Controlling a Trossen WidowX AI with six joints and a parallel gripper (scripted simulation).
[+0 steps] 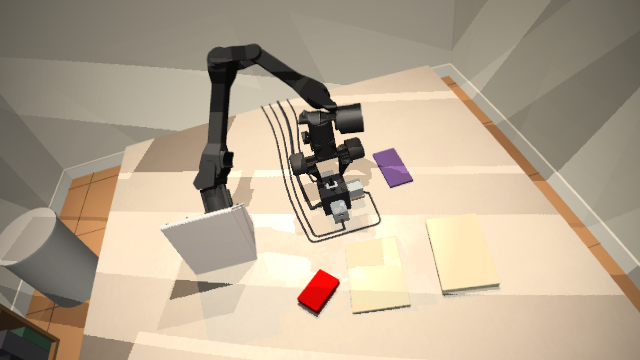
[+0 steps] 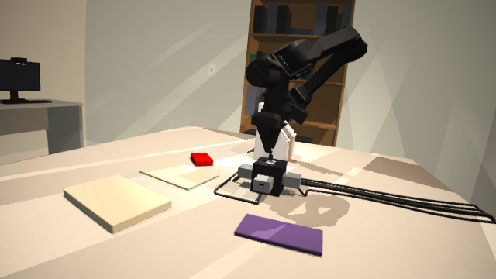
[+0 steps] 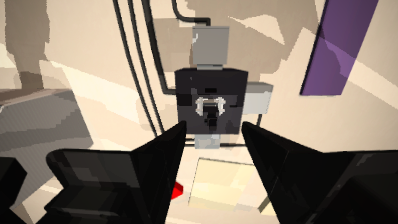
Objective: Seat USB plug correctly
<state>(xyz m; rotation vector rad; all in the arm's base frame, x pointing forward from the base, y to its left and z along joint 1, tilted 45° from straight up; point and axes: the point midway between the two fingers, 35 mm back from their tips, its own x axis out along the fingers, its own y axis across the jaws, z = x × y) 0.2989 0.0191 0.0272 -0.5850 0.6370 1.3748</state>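
Now: the USB plug 20 mm below my gripper tip. The rest, counted from my gripper tip: USB socket 40 mm below, 10 mm to the left; red block 250 mm to the right, 130 mm behind, 100 mm below; purple card 200 mm ahead, 100 mm below, 70 mm to the left.
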